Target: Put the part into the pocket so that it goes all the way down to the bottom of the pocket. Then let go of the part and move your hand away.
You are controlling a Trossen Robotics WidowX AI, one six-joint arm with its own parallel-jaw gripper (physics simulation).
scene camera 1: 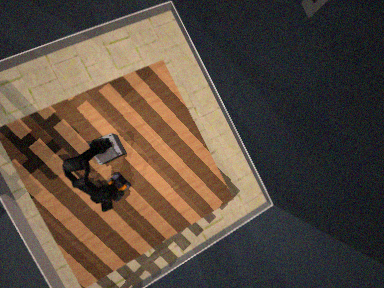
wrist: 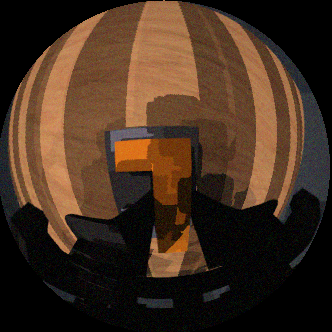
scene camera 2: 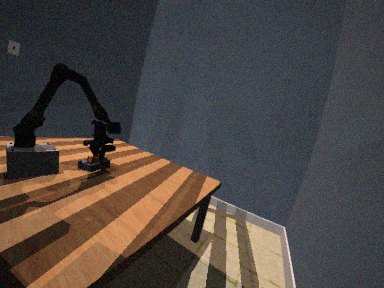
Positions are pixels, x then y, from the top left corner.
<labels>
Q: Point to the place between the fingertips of my gripper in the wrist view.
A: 170, 191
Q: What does my gripper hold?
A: An orange L-shaped part.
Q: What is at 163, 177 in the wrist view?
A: An orange L-shaped part.
</labels>
